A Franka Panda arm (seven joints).
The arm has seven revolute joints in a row. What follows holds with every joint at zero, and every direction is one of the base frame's. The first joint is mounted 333 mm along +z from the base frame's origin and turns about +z. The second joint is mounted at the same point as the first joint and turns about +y. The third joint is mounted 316 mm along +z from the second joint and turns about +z. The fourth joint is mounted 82.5 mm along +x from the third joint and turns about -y. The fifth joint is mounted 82.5 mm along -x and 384 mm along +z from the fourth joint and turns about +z. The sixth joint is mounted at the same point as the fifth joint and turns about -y. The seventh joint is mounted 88 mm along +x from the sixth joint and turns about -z. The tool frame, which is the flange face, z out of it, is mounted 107 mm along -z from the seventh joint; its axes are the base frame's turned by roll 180, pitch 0 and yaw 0 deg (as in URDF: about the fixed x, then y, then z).
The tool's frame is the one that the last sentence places.
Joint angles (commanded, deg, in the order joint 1, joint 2, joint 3, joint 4, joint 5, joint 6, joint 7), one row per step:
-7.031, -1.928, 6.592, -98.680, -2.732, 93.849, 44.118
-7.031, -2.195, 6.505, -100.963, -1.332, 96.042, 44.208
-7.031, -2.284, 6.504, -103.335, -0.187, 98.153, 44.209
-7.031, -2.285, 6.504, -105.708, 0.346, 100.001, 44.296
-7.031, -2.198, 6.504, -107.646, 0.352, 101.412, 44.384
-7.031, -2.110, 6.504, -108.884, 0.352, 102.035, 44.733
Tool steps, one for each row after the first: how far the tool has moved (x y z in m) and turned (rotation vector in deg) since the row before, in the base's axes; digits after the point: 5 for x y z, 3 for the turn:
-0.00009, 0.00177, -0.01330, 1.364, -0.190, -0.289
-0.00021, 0.00191, -0.01582, 1.124, 0.161, -0.173
-0.00106, 0.00078, -0.01701, 0.520, 0.518, -0.205
-0.00129, -0.00009, -0.01484, 0.013, 0.613, -0.100
-0.00154, -0.00006, -0.01015, -0.011, 0.703, -0.354

